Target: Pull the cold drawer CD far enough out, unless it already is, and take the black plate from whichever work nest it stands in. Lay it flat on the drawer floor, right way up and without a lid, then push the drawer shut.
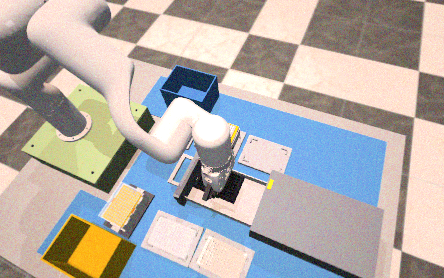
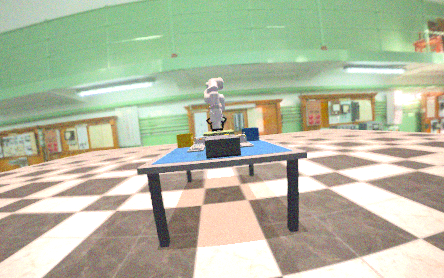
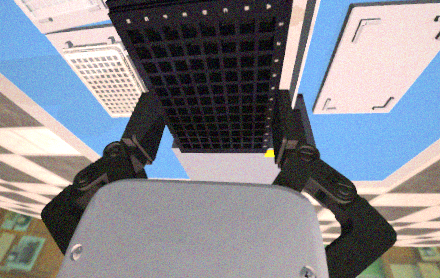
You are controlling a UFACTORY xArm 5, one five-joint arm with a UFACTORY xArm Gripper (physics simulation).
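Seen in the pictures: gripper, fingertip midpoint: [image 2: 217, 129] [image 3: 215, 105]; arm's base, origin of the base link: [image 1: 75, 127] [image 2: 217, 131].
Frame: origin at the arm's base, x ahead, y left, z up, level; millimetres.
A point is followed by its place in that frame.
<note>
The black plate [image 1: 234, 190] {x 620, y -104, z 44 mm} [image 3: 215, 60] {x 543, y -78, z 37 mm} is gripped by its long sides, level, with its open wells up and no lid on it. My gripper [image 1: 219, 193] [image 2: 216, 126] {x 574, y -88, z 40 mm} [image 3: 215, 105] {x 574, y -88, z 40 mm} is shut on it and holds it over the front part of the pulled-out drawer; its exact height over the drawer floor is hard to tell. The cold drawer CD [image 1: 251, 204] {x 669, y -94, z -86 mm} stands well out of its grey cabinet [image 1: 320, 220] {x 865, y -115, z -1 mm} [image 2: 223, 146] {x 1017, y -135, z -44 mm} [image 3: 230, 167] {x 750, y -118, z -1 mm}, with bare floor showing beside the plate. The work nest [image 1: 265, 154] {x 679, y 96, z -92 mm} [image 3: 382, 60] {x 661, y 96, z -91 mm} beside the drawer is empty.
Two nests with pale plates [image 1: 172, 236] {x 458, y -253, z -77 mm} [image 1: 222, 254] {x 619, y -261, z -88 mm} lie on the drawer's near side. A yellow-topped rack [image 1: 234, 133] {x 561, y 121, z -31 mm} stands partly behind the arm. A yellow bin [image 1: 97, 247] {x 231, y -344, z -99 mm}, an orange-yellow rack [image 1: 122, 206] {x 289, y -216, z -26 mm} and a blue bin [image 1: 190, 90] {x 312, y 327, z -100 mm} [image 2: 250, 134] {x 430, y 244, z -40 mm} stand farther off.
</note>
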